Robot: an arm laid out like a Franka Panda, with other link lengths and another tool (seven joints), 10 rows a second.
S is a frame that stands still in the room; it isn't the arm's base.
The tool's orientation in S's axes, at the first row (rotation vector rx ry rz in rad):
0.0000, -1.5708, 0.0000
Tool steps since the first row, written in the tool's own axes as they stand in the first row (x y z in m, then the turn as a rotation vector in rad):
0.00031, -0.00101, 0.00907, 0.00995, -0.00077, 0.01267
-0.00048, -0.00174, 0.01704, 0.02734, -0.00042, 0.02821
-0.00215, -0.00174, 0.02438, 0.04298, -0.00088, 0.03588
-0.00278, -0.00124, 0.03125, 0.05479, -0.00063, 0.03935
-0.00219, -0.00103, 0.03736, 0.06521, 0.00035, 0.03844
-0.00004, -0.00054, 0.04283, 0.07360, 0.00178, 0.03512
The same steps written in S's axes. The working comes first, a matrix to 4 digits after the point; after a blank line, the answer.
The tool's axes in the first row as the columns of a matrix, in S's axes (used below as rounded here):
0.0000, 0.0000, -1.0000
0.0000, 1.0000, 0.0000
1.0000, 0.0000, 0.0000

-0.00907, -0.00101, 0.00031, -0.01267, -0.00077, 0.00995
-0.01704, -0.00174, -0.00048, -0.02821, -0.00042, 0.02734
-0.02438, -0.00174, -0.00215, -0.03588, -0.00088, 0.04298
-0.03125, -0.00124, -0.00278, -0.03935, -0.00063, 0.05479
-0.03736, -0.00103, -0.00219, -0.03844, 0.00035, 0.06521
-0.04283, -0.00054, -0.00004, -0.03512, 0.00178, 0.07360

